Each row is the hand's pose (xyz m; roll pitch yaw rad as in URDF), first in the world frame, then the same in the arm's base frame.
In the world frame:
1: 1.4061 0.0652 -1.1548 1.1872 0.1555 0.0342
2: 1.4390 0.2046 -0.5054 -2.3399 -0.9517 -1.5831
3: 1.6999 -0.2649 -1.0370 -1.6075 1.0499 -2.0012
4: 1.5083 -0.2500 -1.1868 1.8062 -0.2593 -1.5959
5: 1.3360 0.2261 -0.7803 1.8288 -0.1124 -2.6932
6: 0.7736 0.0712 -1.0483 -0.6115 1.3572 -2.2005
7: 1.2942 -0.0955 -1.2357 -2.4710 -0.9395 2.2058
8: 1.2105 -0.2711 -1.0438 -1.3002 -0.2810 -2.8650
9: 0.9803 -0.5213 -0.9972 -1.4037 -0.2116 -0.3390
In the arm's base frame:
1: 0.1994 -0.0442 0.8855 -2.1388 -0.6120 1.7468
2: 0.3977 0.2949 0.3489 -0.0595 0.9593 2.5753
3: -0.1602 0.2368 0.8554 1.1101 -0.6449 -2.2456
4: -0.1298 0.0004 0.9064 -1.8270 0.4080 3.1414
5: 0.4072 0.0805 0.5503 -1.3623 0.5969 -1.8978
6: 0.3191 -0.5544 0.5155 2.1071 -0.8961 -1.9796
7: 0.0516 -0.1960 0.8815 1.4914 0.9080 0.1725
8: -0.0874 -0.1998 0.6462 1.8960 0.7655 -1.6801
9: -0.2907 -0.4068 0.4630 1.4275 -0.1649 2.0415

